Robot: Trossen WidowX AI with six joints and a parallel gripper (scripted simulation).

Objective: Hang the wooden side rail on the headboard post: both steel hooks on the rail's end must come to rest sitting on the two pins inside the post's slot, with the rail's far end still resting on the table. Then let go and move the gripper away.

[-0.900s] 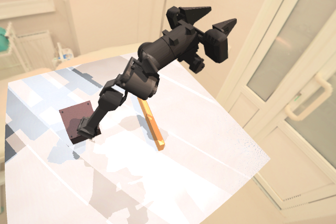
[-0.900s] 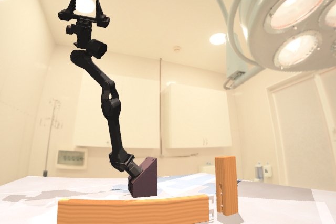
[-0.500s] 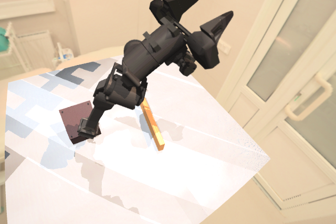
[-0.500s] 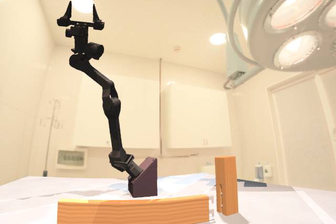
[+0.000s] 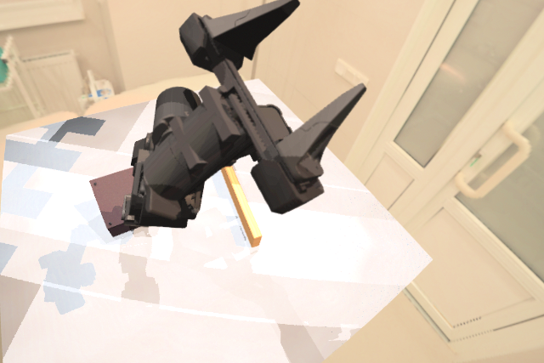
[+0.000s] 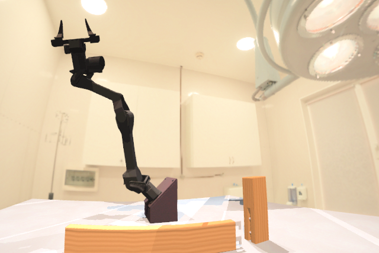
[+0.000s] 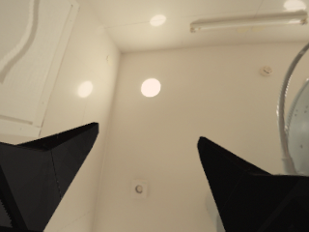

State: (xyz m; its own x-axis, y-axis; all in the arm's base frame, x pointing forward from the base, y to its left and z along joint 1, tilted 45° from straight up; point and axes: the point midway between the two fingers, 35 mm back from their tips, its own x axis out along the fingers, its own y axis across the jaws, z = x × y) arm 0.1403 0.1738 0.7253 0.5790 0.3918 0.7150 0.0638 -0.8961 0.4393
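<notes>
The headboard post is 67 cm below my gripper tip, 62 cm to the left of it and 16 cm ahead of it.
</notes>
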